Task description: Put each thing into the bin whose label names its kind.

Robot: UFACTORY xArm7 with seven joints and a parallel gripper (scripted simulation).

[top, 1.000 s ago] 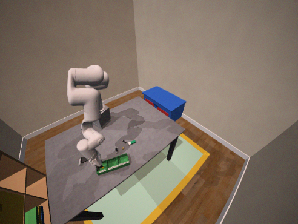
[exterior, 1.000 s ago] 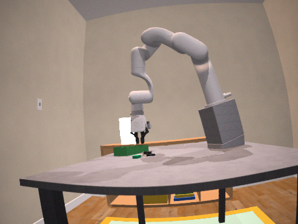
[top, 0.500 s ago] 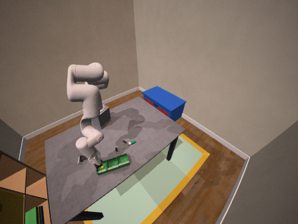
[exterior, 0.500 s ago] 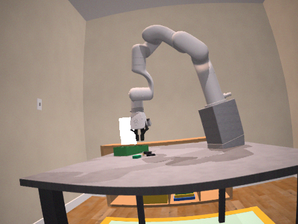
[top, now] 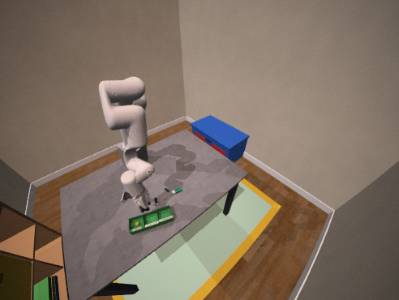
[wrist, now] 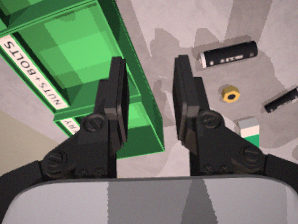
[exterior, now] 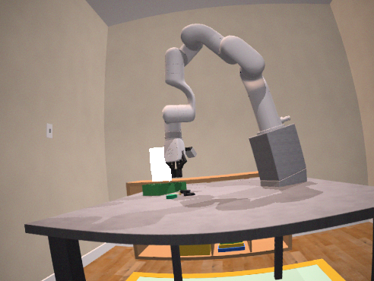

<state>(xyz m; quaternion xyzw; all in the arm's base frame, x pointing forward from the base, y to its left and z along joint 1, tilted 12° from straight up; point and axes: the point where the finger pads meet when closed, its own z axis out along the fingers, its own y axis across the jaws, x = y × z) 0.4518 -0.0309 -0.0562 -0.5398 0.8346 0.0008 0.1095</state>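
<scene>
Now: hand 50 mm past the yellow nut, 110 mm to the right of it and 80 mm above it. Round my hand: black cylinder 50 mm behind, 60 mm to the left, 80 mm below; green three-compartment bin 60 mm ahead, 10 mm to the right, 60 mm below; small black object 100 mm behind, 150 mm to the left, 80 mm below.
</scene>
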